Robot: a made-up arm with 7 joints.
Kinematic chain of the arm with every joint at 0, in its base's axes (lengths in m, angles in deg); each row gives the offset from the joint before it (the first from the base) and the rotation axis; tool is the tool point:
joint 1: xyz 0 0 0.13 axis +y
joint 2: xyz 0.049 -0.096 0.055 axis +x
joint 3: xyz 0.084 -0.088 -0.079 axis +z
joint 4: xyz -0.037 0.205 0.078 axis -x
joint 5: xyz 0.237 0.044 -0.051 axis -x
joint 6: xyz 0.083 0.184 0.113 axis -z
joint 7: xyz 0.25 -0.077 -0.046 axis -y
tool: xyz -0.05 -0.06 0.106
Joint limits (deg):
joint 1: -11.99..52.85
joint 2: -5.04..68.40
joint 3: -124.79..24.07
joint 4: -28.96..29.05
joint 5: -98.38..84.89
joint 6: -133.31..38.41
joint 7: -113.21..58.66
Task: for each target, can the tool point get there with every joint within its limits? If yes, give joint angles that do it. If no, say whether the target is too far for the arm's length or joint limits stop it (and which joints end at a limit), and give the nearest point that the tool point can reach.
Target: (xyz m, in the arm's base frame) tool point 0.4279 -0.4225 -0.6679
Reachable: yes | joints 21.90 25.93 -102.57 8.84 49.29 -101.85 -66.76
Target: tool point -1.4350 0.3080 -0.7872
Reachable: no: too far | nearest point -0.6132 0.0564 -0.4687 | short by 0.917 m
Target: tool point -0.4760 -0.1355 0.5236
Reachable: no: joint limits stop it (at a limit: joint 1, joint 2, joint 3, joint 4, joint 5) | nearest point -0.2553 -0.2870 0.4936 | short by 0.269 m
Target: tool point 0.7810 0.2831 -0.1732
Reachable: yes | joints 23.58 29.41 -19.94 -2.67 52.22 -63.62 -31.72
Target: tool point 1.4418 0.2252 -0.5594
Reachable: no: too far | nearest point 0.9379 0.0684 -0.3184 | short by 0.580 m
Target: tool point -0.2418 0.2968 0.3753
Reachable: no: joint limits stop it (at a limit: joint 1, joint 3, joint 4, joint 6, joint 7) | nearest point -0.1182 0.4540 0.4978 | short by 0.235 m
